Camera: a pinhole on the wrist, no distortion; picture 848 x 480 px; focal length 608.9 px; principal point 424.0 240.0 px. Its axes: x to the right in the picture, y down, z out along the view. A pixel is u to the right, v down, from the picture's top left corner.
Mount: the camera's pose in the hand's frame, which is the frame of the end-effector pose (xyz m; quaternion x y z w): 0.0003 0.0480 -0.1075 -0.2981 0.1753 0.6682 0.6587
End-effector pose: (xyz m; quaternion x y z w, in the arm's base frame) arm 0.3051 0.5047 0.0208 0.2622 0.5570 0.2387 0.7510
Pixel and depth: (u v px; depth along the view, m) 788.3 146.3 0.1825
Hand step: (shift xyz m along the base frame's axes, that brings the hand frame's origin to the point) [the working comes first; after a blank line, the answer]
In the camera's frame: 0.1092 -0.0281 0.1825

-0.0476 0.1922 0.1547
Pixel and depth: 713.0 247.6 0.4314
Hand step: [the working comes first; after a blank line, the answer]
In the camera's frame: 0.2048 0.0054 0.4314

0.0378 0.3012 0.3850
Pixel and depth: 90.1 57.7 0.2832
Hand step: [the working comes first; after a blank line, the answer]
In the camera's frame: -0.1553 -0.0848 0.2832

0.2112 0.0742 0.1055
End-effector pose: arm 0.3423 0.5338 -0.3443 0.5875 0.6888 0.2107 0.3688
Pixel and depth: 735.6 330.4 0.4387
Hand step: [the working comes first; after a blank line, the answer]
In the camera's frame: 0.2245 0.0651 0.4387

0.3833 -0.0245 0.3418
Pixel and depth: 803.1 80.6 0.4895
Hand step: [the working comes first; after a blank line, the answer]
In the camera's frame: 0.3048 -0.1281 0.4895

0.4610 0.1756 0.3595
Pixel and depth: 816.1 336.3 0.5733
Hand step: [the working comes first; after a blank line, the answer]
In the camera's frame: 0.3692 0.0907 0.5733

0.5178 -0.0221 0.4889
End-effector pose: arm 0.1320 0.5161 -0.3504 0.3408 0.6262 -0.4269 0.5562
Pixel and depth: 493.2 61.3 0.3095
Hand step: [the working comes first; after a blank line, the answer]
In the camera's frame: 0.0352 -0.0908 0.3095

0.2916 -0.0006 -0.0839
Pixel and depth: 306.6 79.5 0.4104
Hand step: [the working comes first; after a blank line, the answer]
In the camera's frame: -0.0791 -0.1082 0.4104

0.3320 -0.1485 -0.0778
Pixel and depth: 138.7 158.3 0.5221
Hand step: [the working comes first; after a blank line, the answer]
In the camera's frame: -0.2446 -0.0701 0.5221

0.3607 -0.3374 -0.0083
